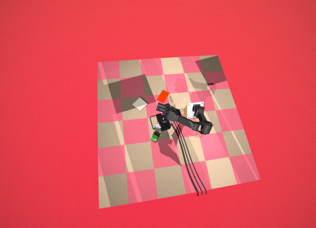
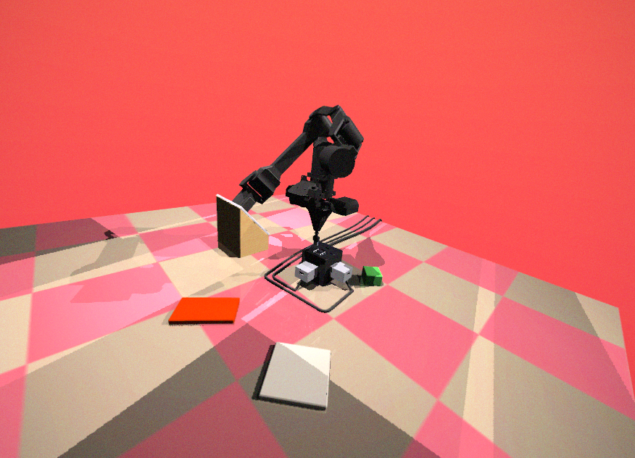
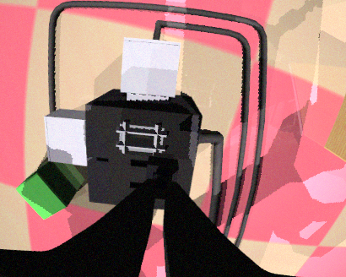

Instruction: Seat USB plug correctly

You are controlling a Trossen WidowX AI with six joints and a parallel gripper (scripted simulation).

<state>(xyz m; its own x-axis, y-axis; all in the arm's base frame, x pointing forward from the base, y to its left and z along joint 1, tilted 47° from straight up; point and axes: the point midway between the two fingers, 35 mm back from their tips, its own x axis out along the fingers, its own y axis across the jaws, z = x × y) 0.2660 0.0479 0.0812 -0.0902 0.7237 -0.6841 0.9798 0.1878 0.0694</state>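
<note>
The dark USB plug is 20 mm below my gripper tip. Also, from my gripper tip: metal-framed socket (20 mm ahead, 60 mm below); orange plate (10 mm behind, 270 mm to the right, 120 mm below); green block (100 mm ahead, 120 mm to the left, 110 mm below).
</note>
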